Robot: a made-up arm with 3 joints. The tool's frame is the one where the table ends. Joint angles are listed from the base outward.
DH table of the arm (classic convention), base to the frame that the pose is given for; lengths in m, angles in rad. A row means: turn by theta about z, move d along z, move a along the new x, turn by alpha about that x. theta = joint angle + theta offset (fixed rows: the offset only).
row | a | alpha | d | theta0
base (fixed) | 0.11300 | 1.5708 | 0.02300 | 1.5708
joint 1 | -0.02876 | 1.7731 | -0.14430 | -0.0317
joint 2 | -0.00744 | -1.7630 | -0.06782 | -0.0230
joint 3 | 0.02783 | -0.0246 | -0.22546 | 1.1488
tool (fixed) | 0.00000 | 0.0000 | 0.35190 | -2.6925
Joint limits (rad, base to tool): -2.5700..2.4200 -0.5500..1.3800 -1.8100..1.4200
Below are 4 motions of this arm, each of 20 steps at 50 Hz.
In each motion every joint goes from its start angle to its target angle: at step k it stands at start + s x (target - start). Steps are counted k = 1, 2, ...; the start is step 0. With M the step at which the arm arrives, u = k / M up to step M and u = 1 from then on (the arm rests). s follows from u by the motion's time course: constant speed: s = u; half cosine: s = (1 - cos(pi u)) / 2; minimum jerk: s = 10 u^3 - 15 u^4 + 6 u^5.
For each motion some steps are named. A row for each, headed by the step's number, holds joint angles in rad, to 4 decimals.
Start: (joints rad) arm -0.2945 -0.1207 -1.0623
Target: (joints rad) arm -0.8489 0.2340 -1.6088
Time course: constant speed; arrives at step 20
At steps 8, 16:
8: -0.5163 0.0212 -1.2809
16: -0.7380 0.1631 -1.4995

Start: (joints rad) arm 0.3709 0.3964 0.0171
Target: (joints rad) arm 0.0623 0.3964 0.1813
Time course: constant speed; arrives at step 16
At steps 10, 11, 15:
10: 0.1780 0.3964 0.1197
11: 0.1587 0.3964 0.1300
15: 0.0816 0.3964 0.1710

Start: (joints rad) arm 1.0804 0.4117 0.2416
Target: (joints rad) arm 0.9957 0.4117 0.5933
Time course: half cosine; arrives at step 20
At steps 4, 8, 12, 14, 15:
4: 1.0723 0.4117 0.2752
8: 1.0511 0.4117 0.3631
12: 1.0250 0.4117 0.4718
14: 1.0132 0.4117 0.5208
15: 1.0081 0.4117 0.5418

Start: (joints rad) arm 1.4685 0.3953 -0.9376
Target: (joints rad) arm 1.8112 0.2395 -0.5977
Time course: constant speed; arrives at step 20
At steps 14, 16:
14: 1.7084 0.2862 -0.6997
16: 1.7427 0.2707 -0.6657

